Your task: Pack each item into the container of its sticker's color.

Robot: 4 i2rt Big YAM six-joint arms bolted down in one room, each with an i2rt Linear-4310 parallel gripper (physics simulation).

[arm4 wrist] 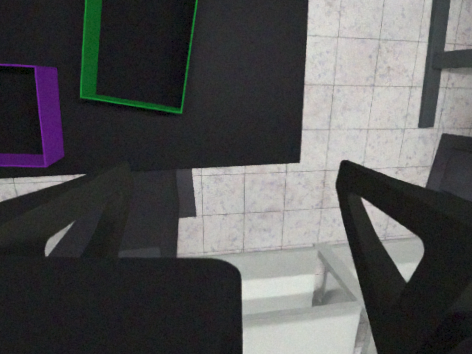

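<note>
A green open container (91,55) stands on the black table top (250,75) at the upper left of the arm4 wrist view; its upper part is cut off by the frame edge. A purple open container (49,117) stands left of it, partly cut off at the left edge. The arm4 gripper (234,167) is open, its two fingers wide apart, over the table's front edge and the floor. The items with stickers do not show in this view. The grippers of arm1, arm2 and arm3 do not show.
Pale tiled floor (340,105) lies beyond the table edge. A dark grey post (429,75) with a crossbar stands at the upper right. White bins (300,330) in a pale frame are at the bottom. A dark object (455,165) shows at the right edge.
</note>
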